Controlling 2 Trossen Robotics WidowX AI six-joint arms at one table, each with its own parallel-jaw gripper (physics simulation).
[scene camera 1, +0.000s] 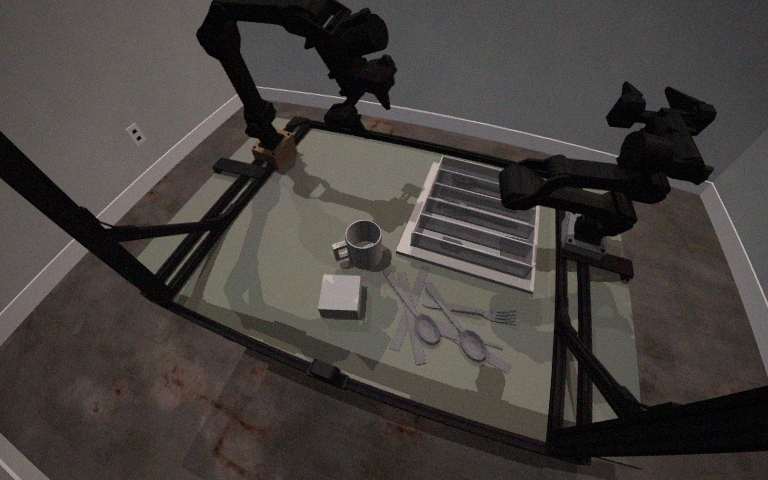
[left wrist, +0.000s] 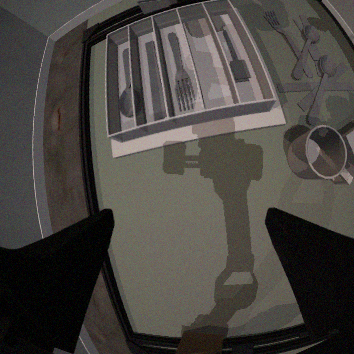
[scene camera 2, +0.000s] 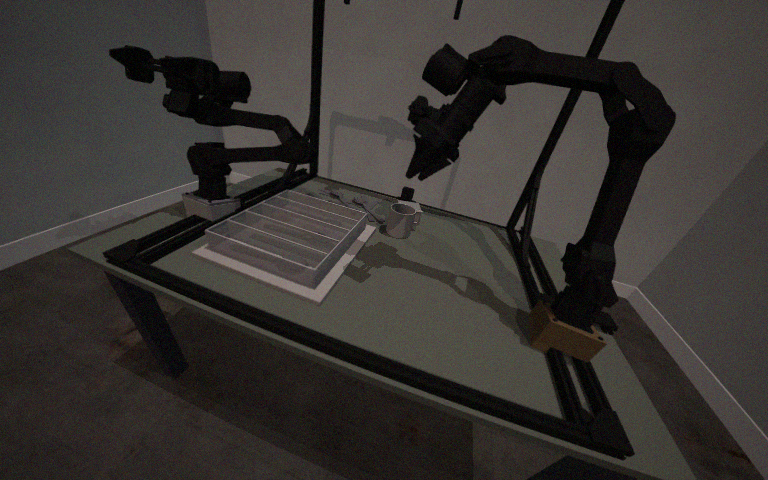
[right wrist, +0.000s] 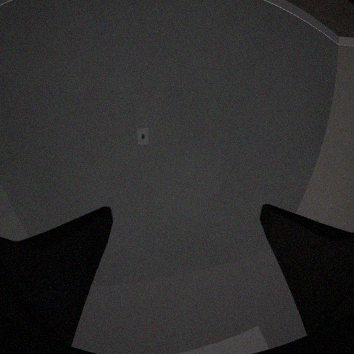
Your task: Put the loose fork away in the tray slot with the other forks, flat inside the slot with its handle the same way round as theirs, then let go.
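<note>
The loose fork (scene camera 1: 491,314) (left wrist: 286,36) lies on the table among loose cutlery, a spoon handle crossing its handle; it is unclear in scene camera 2. The tray (scene camera 1: 470,268) (scene camera 2: 321,294) (left wrist: 150,142) has parallel slots. In the left wrist view, the tray fork (left wrist: 184,89) lies in the middle slot, tines toward the near wall, handle toward the far end. My left gripper (scene camera 1: 386,101) (scene camera 2: 415,175) (left wrist: 192,217) is open and empty, high above the table, away from the loose fork. My right gripper (scene camera 1: 647,90) (scene camera 2: 112,52) (right wrist: 187,214) is open and empty, raised and facing a wall.
A mug (scene camera 1: 364,251) (scene camera 2: 400,225) stands between the tray and a white box (scene camera 1: 339,294). Two loose spoons (scene camera 1: 472,345) (scene camera 1: 427,329) and several flat pieces cross near the loose fork. Another tray slot holds a spatula-like utensil (left wrist: 239,69). A black frame borders the table.
</note>
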